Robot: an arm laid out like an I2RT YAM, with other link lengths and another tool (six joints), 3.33 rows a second.
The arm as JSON. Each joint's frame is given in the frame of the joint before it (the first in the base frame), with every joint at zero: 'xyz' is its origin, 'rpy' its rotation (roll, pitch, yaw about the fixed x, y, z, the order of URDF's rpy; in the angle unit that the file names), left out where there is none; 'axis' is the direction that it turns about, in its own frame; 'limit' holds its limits. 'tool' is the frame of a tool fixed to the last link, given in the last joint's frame.
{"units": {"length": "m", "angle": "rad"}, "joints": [
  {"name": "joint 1", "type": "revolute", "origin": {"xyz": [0.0, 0.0, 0.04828]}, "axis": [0.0, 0.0, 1.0], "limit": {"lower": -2.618, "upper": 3.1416}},
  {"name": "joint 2", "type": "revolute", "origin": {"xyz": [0.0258, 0.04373, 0.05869]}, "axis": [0.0, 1.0, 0.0], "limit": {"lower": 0.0, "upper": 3.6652}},
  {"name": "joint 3", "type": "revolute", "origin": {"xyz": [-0.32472, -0.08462, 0.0]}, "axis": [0.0, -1.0, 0.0], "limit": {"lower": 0.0, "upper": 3.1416}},
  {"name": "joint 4", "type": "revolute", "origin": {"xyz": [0.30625, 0.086, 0.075]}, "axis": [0.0, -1.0, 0.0], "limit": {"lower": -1.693, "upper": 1.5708}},
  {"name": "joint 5", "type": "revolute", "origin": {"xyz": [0.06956, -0.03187, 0.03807]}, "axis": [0.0, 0.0, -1.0], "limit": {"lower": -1.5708, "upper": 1.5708}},
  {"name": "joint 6", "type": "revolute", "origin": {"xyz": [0.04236, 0.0, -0.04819]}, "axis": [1.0, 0.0, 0.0], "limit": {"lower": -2.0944, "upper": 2.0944}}
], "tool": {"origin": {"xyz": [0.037, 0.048, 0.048], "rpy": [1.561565, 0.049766, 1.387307]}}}
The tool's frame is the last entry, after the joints.
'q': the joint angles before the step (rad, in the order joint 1, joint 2, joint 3, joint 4, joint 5, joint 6). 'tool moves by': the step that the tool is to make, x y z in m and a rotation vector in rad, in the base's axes. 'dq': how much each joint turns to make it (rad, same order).
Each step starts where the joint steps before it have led.
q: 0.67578 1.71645 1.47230 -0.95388 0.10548 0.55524
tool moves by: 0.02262 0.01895 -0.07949 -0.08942 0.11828 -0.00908
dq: 0.00267 0.16786 0.00001 0.01831 -0.00077 0.01259
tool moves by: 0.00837 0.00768 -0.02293 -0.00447 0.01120 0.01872
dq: -0.00228 0.05264 0.00003 0.04308 -0.00800 -0.01984
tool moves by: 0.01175 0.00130 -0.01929 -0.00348 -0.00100 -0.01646
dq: -0.01030 0.04462 -0.00004 0.04275 0.00457 0.00534
